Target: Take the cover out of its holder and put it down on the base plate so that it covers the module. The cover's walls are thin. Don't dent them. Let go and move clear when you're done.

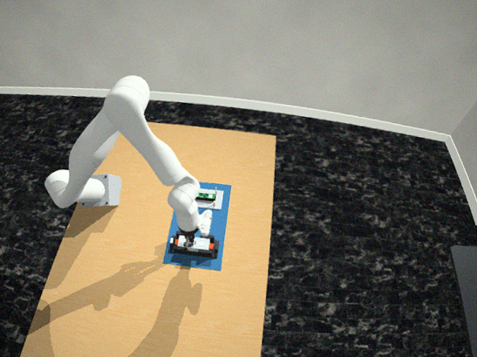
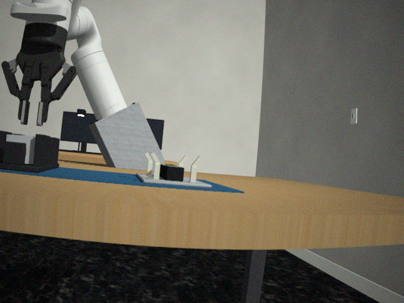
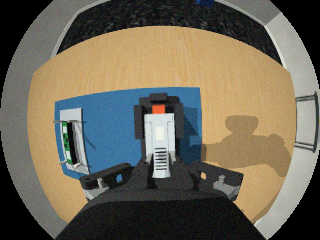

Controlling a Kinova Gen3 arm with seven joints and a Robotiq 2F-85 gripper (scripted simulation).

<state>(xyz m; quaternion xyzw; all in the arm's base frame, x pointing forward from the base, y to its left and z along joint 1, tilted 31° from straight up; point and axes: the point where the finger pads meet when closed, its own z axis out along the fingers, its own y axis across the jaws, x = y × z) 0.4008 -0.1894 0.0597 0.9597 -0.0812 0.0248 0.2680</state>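
Right now my hand is 10 mm short of the cover and 60 mm above it.
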